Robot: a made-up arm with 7 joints. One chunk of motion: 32 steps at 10 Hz.
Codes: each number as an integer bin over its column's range. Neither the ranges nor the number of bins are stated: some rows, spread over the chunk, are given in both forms.
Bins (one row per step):
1: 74 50 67 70 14 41 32
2: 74 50 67 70 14 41 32
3: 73 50 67 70 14 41 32
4: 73 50 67 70 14 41 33
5: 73 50 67 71 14 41 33
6: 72 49 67 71 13 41 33
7: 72 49 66 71 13 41 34
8: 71 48 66 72 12 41 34
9: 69 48 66 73 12 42 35
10: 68 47 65 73 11 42 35
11: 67 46 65 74 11 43 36
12: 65 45 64 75 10 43 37
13: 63 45 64 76 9 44 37
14: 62 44 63 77 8 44 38
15: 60 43 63 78 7 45 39
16: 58 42 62 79 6 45 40
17: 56 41 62 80 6 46 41
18: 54 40 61 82 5 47 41
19: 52 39 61 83 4 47 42
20: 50 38 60 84 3 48 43
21: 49 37 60 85 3 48 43
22: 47 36 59 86 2 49 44
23: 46 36 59 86 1 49 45
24: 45 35 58 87 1 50 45
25: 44 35 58 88 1 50 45
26: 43 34 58 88 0 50 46
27: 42 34 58 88 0 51 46
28: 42 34 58 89 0 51 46
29: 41 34 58 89 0 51 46
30: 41 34 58 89 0 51 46
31: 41 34 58 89 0 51 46
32: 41 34 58 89 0 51 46
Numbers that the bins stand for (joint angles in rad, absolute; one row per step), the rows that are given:
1: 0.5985 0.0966 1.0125 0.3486 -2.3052 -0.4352 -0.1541
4: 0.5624 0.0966 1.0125 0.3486 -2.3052 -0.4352 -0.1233
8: 0.4903 -0.0097 0.9667 0.3845 -2.4173 -0.4352 -0.0925
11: 0.3461 -0.1160 0.9208 0.4205 -2.4733 -0.3739 -0.0309
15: 0.0936 -0.2754 0.8291 0.4924 -2.6976 -0.3127 0.0615
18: -0.1227 -0.4347 0.7374 0.5643 -2.8097 -0.2515 0.1231
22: -0.3752 -0.6473 0.6457 0.6363 -2.9779 -0.1903 0.2156
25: -0.4833 -0.7004 0.5998 0.6722 -3.0339 -0.1597 0.2464
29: -0.5915 -0.7535 0.5998 0.6902 -3.0900 -0.1291 0.2772
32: -0.5915 -0.7535 0.5998 0.6902 -3.0900 -0.1291 0.2772
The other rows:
2: 0.5985 0.0966 1.0125 0.3486 -2.3052 -0.4352 -0.1541
3: 0.5624 0.0966 1.0125 0.3486 -2.3052 -0.4352 -0.1541
5: 0.5624 0.0966 1.0125 0.3666 -2.3052 -0.4352 -0.1233
6: 0.5264 0.0434 1.0125 0.3666 -2.3612 -0.4352 -0.1233
7: 0.5264 0.0434 0.9667 0.3666 -2.3612 -0.4352 -0.0925
9: 0.4182 -0.0097 0.9667 0.4025 -2.4173 -0.4045 -0.0617
10: 0.3821 -0.0628 0.9208 0.4025 -2.4733 -0.4045 -0.0617
12: 0.2739 -0.1691 0.8749 0.4385 -2.5294 -0.3739 -0.0001
13: 0.2018 -0.1691 0.8749 0.4565 -2.5855 -0.3433 -0.0001
14: 0.1658 -0.2222 0.8291 0.4744 -2.6415 -0.3433 0.0307
16: 0.0215 -0.3285 0.7832 0.5104 -2.7536 -0.3127 0.0923
17: -0.0506 -0.3816 0.7832 0.5284 -2.7536 -0.2821 0.1231
19: -0.1948 -0.4879 0.7374 0.5823 -2.8658 -0.2515 0.1539
20: -0.2670 -0.5410 0.6915 0.6003 -2.9218 -0.2209 0.1847
21: -0.3030 -0.5941 0.6915 0.6183 -2.9218 -0.2209 0.1847
23: -0.4112 -0.6473 0.6457 0.6363 -3.0339 -0.1903 0.2464
24: -0.4473 -0.7004 0.5998 0.6542 -3.0339 -0.1597 0.2464
26: -0.5194 -0.7535 0.5998 0.6722 -3.0900 -0.1597 0.2772
27: -0.5555 -0.7535 0.5998 0.6722 -3.0900 -0.1291 0.2772
28: -0.5555 -0.7535 0.5998 0.6902 -3.0900 -0.1291 0.2772
30: -0.5915 -0.7535 0.5998 0.6902 -3.0900 -0.1291 0.2772
31: -0.5915 -0.7535 0.5998 0.6902 -3.0900 -0.1291 0.2772

